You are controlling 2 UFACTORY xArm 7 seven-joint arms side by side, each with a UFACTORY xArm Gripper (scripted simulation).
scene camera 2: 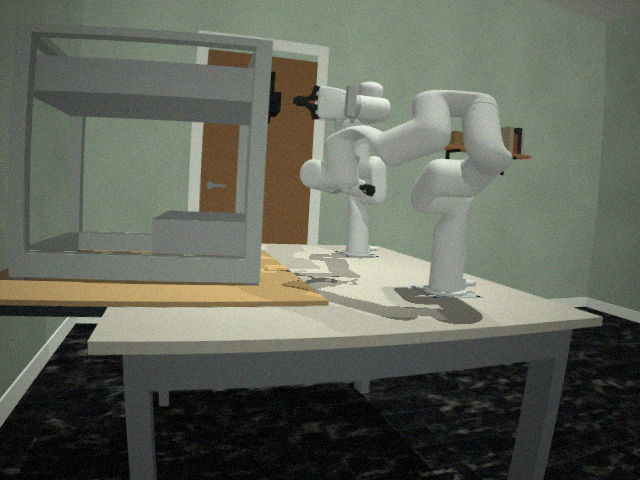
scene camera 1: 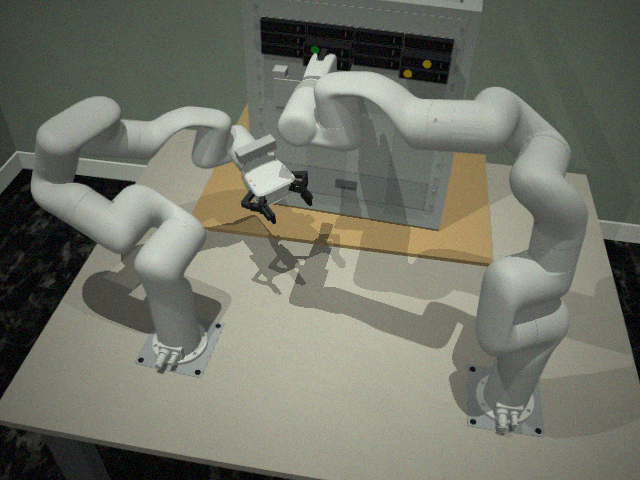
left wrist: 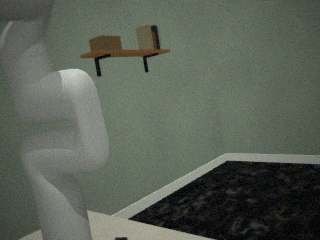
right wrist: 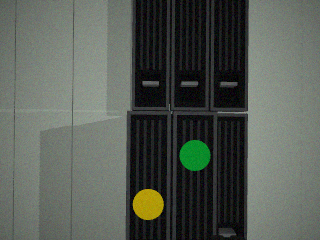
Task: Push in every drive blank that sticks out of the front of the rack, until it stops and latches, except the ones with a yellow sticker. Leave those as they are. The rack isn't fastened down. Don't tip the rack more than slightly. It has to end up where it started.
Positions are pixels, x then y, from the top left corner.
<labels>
grey rack: scene camera 2 81, 87; scene camera 1; right wrist; not seen in the left wrist view (out of frame)
same spot on grey rack: (right wrist: 73, 73) = (scene camera 1: 295, 72)
</labels>
